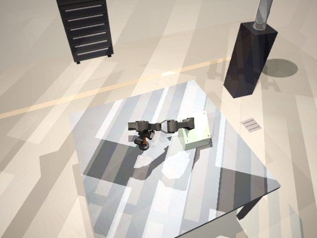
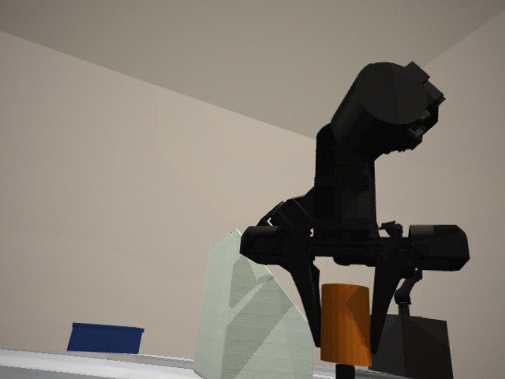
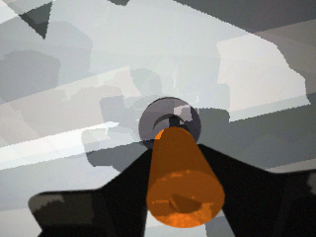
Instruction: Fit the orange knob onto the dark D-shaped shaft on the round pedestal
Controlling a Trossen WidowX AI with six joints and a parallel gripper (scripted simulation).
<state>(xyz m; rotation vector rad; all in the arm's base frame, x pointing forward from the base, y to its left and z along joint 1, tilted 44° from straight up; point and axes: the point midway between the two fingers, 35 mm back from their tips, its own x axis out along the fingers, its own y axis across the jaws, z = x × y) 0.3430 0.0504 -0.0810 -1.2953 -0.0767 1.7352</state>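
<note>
Right now the orange knob is 2 cm above my gripper tip. From my gripper tip the other things lie so: dark pedestal: 4 cm below.
</note>
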